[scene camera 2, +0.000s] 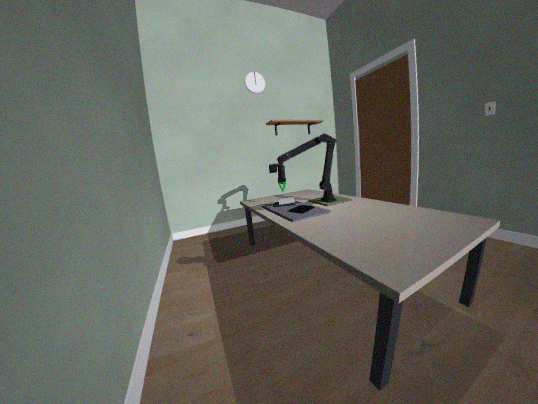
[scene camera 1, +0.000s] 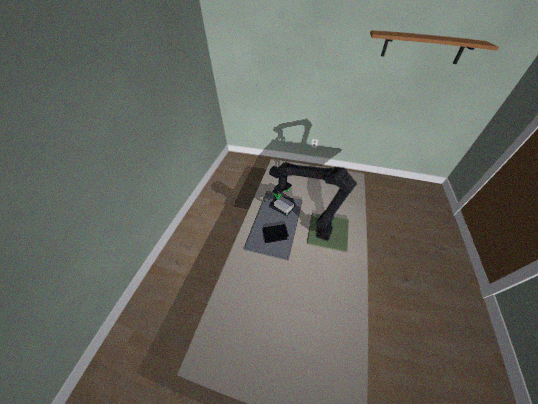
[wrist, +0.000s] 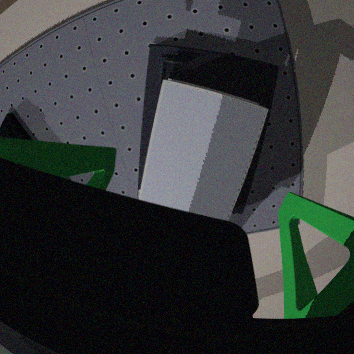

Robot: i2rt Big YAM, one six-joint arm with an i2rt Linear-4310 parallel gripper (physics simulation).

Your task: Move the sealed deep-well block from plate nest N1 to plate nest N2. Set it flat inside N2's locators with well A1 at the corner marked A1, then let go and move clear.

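Seen in the pictures: gripper, fingertip midpoint: (scene camera 2: pixel 282 190) (scene camera 1: pixel 281 195) (wrist: pixel 202 181); arm's base, origin of the base link: (scene camera 2: pixel 328 200) (scene camera 1: pixel 324 232).
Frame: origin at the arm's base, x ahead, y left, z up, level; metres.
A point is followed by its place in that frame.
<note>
The sealed deep-well block (scene camera 1: pixel 283 205) {z 0.058, x 0.339, y -0.066 m} (scene camera 2: pixel 286 200) {z 0.043, x 0.355, y -0.052 m} (wrist: pixel 195 150) {z 0.057, x 0.361, y -0.092 m}, pale grey on top, sits in the far dark plate nest (scene camera 1: pixel 274 205) (wrist: pixel 220 77). In the wrist view its edges look slightly angled to the nest, and a dark strip of nest shows past one end. I cannot tell whether it lies fully flat inside the locators. The other dark nest (scene camera 1: pixel 275 233) {z 0.013, x 0.306, y 0.154 m} (scene camera 2: pixel 302 209) {z 0.009, x 0.314, y 0.176 m} holds no block. Nest labels and the A1 marks are not readable. My gripper (scene camera 1: pixel 282 193) {z 0.121, x 0.367, y -0.098 m} (scene camera 2: pixel 282 189) {z 0.121, x 0.367, y -0.098 m} (wrist: pixel 202 181) {z 0.121, x 0.367, y -0.098 m}, with green fingers, is open and empty above the block, apart from it.
Both nests are on a grey perforated board (scene camera 1: pixel 257 240) {z 0.001, x 0.398, y 0.248 m} (scene camera 2: pixel 295 218) {z 0.000, x 0.425, y 0.323 m} (wrist: pixel 100 82) {z 0.001, x 0.421, y 0.005 m} on the long table (scene camera 1: pixel 280 320) {z -0.012, x 0.062, y 0.636 m} (scene camera 2: pixel 400 245) {z -0.012, x 0.182, y 0.872 m}. The arm's base stands on a green mat (scene camera 1: pixel 341 241) {z 0.001, x -0.124, y 0.027 m} (scene camera 2: pixel 343 199) {z 0.001, x -0.110, y 0.055 m} beside the board. A wooden wall shelf (scene camera 1: pixel 430 39) (scene camera 2: pixel 295 122) hangs above.
</note>
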